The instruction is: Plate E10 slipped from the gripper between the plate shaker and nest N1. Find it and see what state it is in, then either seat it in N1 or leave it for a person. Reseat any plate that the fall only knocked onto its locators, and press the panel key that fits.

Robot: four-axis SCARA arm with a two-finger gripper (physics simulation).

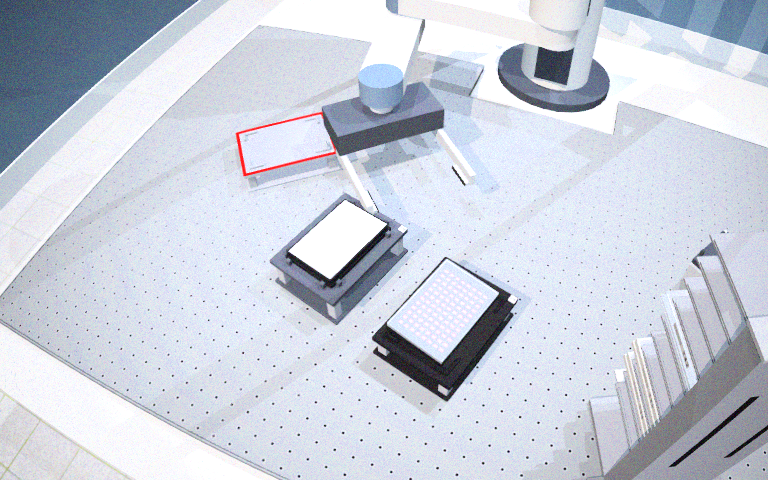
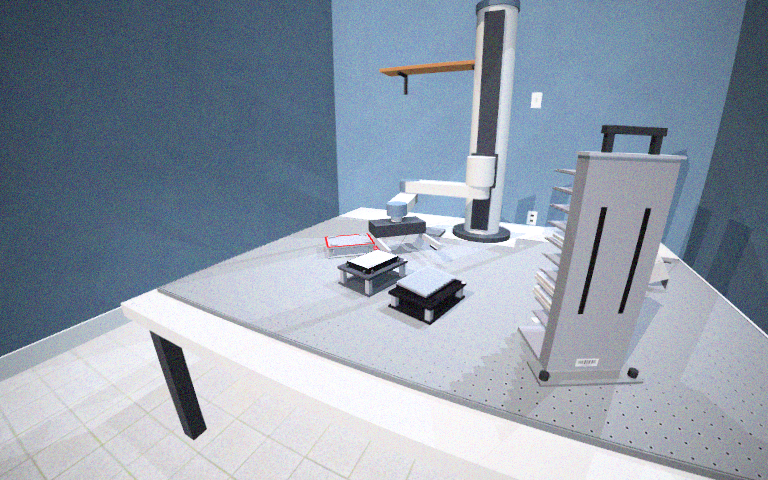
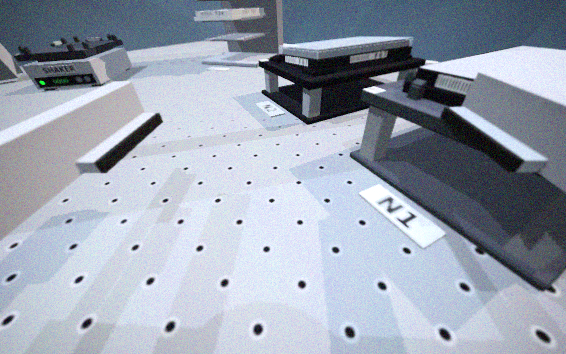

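Where they show: gripper, between the fingertips: (image 1: 423, 195) (image 2: 415, 250) (image 3: 296, 98); arm's base, origin of its link: (image 1: 553, 78) (image 2: 480, 234).
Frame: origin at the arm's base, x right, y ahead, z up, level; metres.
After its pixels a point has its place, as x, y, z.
My gripper (image 1: 419, 193) {0.119, 0.515, 0.076} (image 2: 412, 247) {0.119, 0.515, 0.076} (image 3: 296, 98) {0.119, 0.515, 0.076} is open and empty, low over the deck behind nest N1 (image 1: 280, 262) {0.260, 0.698, 0.066} (image 2: 362, 272) {0.193, 0.709, 0.067} (image 3: 440, 170) {0.177, 0.598, 0.018}; one finger shows very close to N1's corner. A black plate with a white top (image 1: 339, 237) {0.197, 0.638, 0.080} (image 2: 373, 259) {0.194, 0.646, 0.080} (image 3: 450, 67) {0.158, 0.600, 0.080} lies on N1 among its locators. A pale-topped plate with a well grid (image 1: 444, 311) {0.023, 0.695, 0.075} (image 2: 427, 281) {0.020, 0.702, 0.074} (image 3: 350, 46) {0.058, 0.653, 0.077} lies on the black nest N2 (image 1: 470, 350) {-0.024, 0.727, 0.055} (image 2: 413, 300) {0.029, 0.770, 0.055} (image 3: 300, 75) {0.034, 0.607, 0.055}. I cannot read which plate is E10. The shaker (image 3: 75, 65) {-0.316, 0.453, 0.048} shows a green light; the panel keys do not show.
A red-edged clear stand (image 1: 280, 123) {0.427, 0.414, 0.052} (image 2: 348, 234) {0.504, 0.287, 0.011} is left of my gripper. A tall plate rack (image 1: 696, 413) {-0.247, 0.841, 0.270} (image 2: 589, 339) {-0.307, 0.823, 0.085} (image 3: 272, 30) {-0.249, 0.816, 0.066} holds several plates on the right. A flat grey block (image 1: 453, 76) {0.198, 0.107, 0.013} lies near the arm's column. A wooden shelf (image 2: 430, 67) is on the wall.
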